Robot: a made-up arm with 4 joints.
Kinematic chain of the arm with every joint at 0, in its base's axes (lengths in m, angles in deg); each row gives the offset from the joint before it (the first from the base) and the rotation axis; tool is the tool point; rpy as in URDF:
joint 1: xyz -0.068 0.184 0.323 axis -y
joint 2: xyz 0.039 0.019 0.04 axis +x
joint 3: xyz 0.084 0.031 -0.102 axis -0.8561 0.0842 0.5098
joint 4: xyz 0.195 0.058 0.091 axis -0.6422 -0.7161 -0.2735
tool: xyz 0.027 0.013 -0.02 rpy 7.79 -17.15 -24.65
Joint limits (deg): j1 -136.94..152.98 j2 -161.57..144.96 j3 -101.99..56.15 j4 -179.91..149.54
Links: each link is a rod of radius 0.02 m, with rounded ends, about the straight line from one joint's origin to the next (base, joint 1, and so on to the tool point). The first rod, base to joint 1, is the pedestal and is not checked.
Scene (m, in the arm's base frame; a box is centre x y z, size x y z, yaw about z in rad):
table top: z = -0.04
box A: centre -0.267 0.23 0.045 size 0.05 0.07 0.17 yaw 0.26
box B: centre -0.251 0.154 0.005 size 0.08 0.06 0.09 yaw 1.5
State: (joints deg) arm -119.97 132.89 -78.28 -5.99
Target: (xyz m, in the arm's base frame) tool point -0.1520 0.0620 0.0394
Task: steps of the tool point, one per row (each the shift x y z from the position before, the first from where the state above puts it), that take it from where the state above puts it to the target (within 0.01 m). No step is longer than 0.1 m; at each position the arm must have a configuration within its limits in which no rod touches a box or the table.
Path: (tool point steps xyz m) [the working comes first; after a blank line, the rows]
Joints at the target: -92.75 7.78 -84.53 19.79
Straight joint move there: touches box A, box B.

1: 0.0355 -0.0023 -0.0143
2: 0.0345 -0.0105 -0.0128
3: 0.0369 -0.0188 -0.0118
4: 0.0426 -0.0266 -0.0087
5: 0.0495 -0.0336 -0.0015
6: -0.0513 -0.0574 -0.0087
7: -0.0383 -0.0534 0.0057
8: -0.0236 -0.0451 0.0116
9: -0.0113 -0.0332 0.0100

